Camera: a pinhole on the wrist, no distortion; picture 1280 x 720 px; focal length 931.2 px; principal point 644.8 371.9 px. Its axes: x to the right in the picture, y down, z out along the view. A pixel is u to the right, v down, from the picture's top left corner.
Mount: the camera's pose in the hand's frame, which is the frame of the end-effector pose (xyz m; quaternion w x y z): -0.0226 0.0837 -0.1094 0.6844 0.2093 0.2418 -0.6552
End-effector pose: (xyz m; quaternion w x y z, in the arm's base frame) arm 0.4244 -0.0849 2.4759 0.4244 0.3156 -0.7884 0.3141
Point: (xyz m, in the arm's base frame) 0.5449 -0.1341 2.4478
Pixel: 1089.7 104.5
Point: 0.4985 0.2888 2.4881
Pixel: behind the camera
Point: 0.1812 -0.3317 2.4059
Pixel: 52.5 644.3
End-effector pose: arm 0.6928 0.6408 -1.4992 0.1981 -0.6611 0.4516 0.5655
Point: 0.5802 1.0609 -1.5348
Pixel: 401.7 156.0
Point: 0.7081 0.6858 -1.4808
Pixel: 710.7 252.6
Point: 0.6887 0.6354 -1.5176
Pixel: 632.5 595.1
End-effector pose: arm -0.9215 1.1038 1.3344 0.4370 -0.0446 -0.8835 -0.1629
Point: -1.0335 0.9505 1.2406
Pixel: 934.7 390.3
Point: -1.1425 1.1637 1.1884
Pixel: 296.6 427.1
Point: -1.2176 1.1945 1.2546
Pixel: 213.4 660.6
